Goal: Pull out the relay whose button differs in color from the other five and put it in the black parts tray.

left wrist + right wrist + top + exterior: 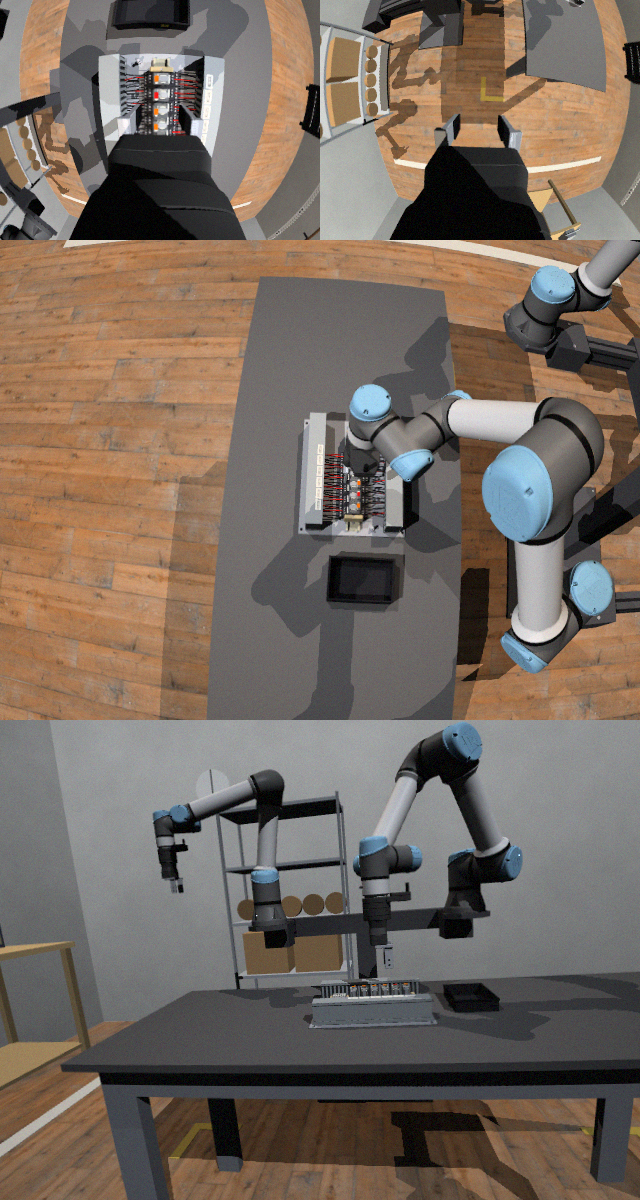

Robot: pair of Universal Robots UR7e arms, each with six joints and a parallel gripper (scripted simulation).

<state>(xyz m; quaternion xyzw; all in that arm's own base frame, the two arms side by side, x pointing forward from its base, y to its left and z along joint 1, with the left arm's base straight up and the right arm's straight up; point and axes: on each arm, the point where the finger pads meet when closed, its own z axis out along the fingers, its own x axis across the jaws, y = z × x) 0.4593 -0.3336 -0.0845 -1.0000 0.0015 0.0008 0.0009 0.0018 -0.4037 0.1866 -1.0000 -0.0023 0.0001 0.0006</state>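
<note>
Right now the red-button relay is 9 cm below my left hand and 2 cm to the left of it. From my left hand the other things lie so: relay panel 11 cm below, 6 cm to the right; black parts tray 22 cm to the left, 13 cm below, 4 cm behind; orange-button relay 9 cm below, 5 cm to the left.
</note>
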